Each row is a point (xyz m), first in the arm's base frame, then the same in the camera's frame.
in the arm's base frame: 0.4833 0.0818 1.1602
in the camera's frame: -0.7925 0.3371 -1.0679
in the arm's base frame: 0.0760 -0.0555 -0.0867
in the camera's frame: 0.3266 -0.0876 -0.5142
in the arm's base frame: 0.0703 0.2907 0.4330
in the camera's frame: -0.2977 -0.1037 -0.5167
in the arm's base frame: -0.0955 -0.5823 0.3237
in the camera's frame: 0.2579 0.5984 -0.5164
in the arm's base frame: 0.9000 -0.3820 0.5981
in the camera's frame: -0.0616 0.3248 -1.4805
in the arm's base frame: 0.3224 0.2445 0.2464
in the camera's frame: -0.1103 -0.2248 -0.7420
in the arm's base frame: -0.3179 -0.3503 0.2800
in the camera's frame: 0.1665 0.4415 -0.2477
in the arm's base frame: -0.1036 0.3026 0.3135
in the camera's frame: -0.2064 -0.1311 -0.3281
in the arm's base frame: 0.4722 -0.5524 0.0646
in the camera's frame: 0.4720 0.2984 -1.0209
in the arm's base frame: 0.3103 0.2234 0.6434
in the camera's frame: -0.4348 -0.0008 -0.7942
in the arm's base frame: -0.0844 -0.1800 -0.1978
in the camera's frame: 0.4839 -0.0021 -0.3675
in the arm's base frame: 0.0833 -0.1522 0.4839
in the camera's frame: -0.1038 0.2827 -0.6266
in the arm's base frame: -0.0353 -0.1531 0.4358
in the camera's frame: -0.0650 0.2885 -0.5047
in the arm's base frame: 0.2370 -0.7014 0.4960
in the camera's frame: 0.1824 0.7011 -0.8882
